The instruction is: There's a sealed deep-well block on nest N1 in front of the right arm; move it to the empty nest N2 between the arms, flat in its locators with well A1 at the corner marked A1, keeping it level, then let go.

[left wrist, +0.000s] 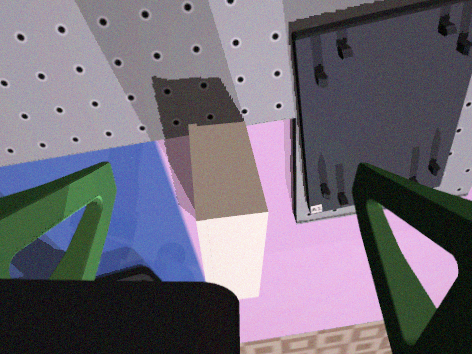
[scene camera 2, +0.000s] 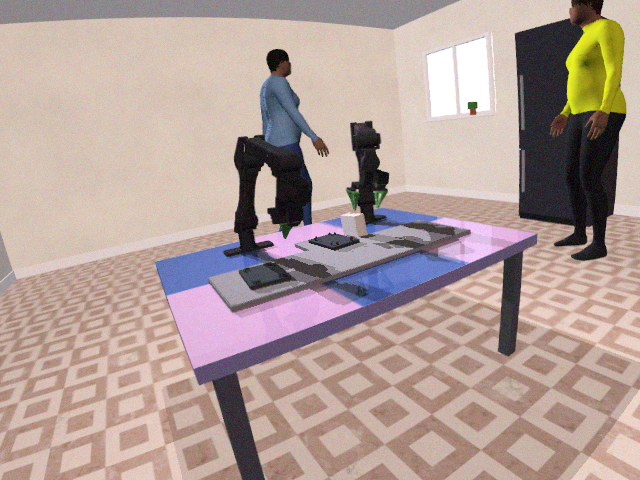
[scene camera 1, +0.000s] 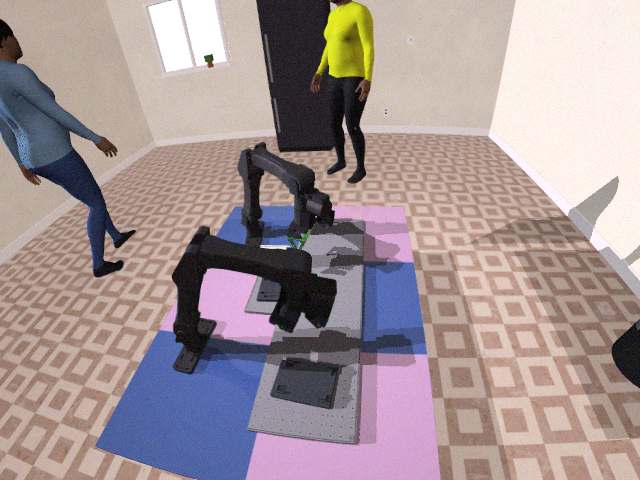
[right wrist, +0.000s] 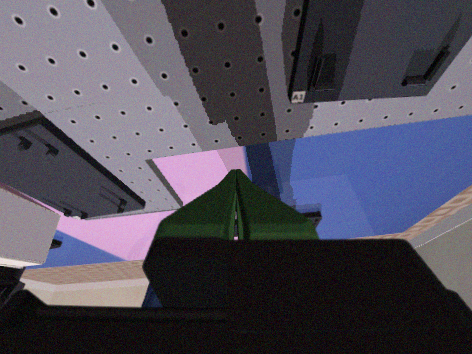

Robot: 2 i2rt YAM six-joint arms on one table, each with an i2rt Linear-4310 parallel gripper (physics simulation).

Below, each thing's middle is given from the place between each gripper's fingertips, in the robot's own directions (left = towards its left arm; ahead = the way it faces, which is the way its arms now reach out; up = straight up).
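White block [left wrist: 231,212]: my left gripper is 110 mm past it and 10 mm to the right of it, 80 mm above it.
Relative to my right hand, the white block is 340 mm to the left and 130 mm behind, 40 mm below.
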